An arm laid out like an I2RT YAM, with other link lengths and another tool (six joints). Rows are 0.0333 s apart.
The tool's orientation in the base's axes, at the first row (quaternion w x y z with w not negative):
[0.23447, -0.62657, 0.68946, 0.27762]
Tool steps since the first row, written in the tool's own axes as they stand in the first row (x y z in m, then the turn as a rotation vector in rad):
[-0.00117, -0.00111, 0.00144, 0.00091, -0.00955, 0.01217]
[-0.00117, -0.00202, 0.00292, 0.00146, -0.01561, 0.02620]
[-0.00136, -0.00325, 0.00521, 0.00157, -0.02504, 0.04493]
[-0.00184, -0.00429, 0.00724, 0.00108, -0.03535, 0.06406]
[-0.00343, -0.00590, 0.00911, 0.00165, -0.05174, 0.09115]
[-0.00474, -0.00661, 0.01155, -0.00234, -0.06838, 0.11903]
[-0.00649, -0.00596, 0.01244, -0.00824, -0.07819, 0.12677]
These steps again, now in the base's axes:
[0.00119, 0.00177, -0.00037, 0.00910, 0.00699, -0.01042]
[0.00206, 0.00271, -0.00154, 0.01472, 0.01571, -0.02165]
[0.00325, 0.00433, -0.00321, 0.02363, 0.02773, -0.03635]
[0.00428, 0.00599, -0.00447, 0.03346, 0.04041, -0.05101]
[0.00600, 0.00832, -0.00493, 0.04903, 0.05733, -0.07279]
[0.00678, 0.01089, -0.00591, 0.06530, 0.07811, -0.09211]
[0.00630, 0.01282, -0.00533, 0.07548, 0.08708, -0.09472]

